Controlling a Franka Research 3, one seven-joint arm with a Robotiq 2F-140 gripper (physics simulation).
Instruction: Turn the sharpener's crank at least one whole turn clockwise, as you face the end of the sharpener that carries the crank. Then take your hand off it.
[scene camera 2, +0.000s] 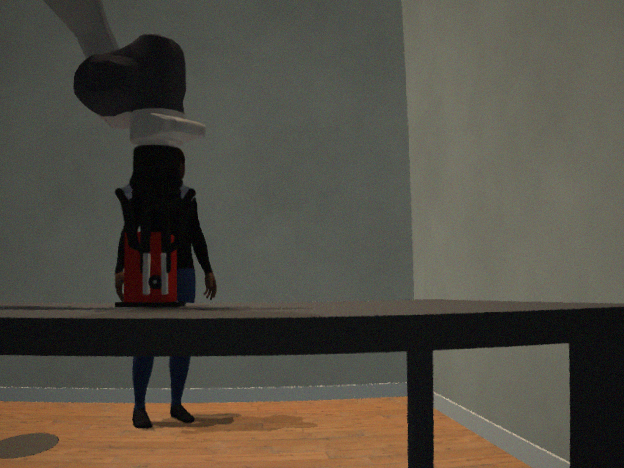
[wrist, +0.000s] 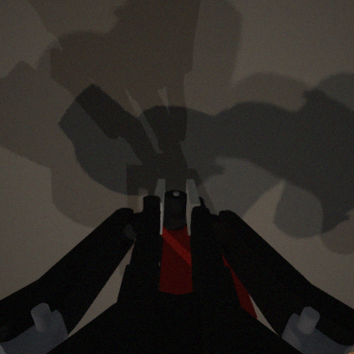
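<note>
The red sharpener (scene camera 2: 132, 279) (wrist: 176, 280) stands upright on the table, on a thin black base. Its crank has a black round handle (scene camera 2: 155, 281) (wrist: 175, 212), which points toward scene camera 2. In the wrist view the red crank arm (wrist: 179, 248) runs slantwise behind the handle, between the fingers. My gripper (scene camera 2: 155, 274) (wrist: 175, 190) points down from above and is shut on the crank handle, with one light grey finger pad on each side of it. The dark fingers hide parts of the sharpener in both views.
The table (scene camera 2: 302, 335) has a dark front edge and legs. A standing person (scene camera 2: 200, 246) shows behind the sharpener and arm, beyond the table. Grey walls (scene camera 2: 302, 176) stand behind and at the right. Shadows of the arm fall across the tabletop (wrist: 295, 30).
</note>
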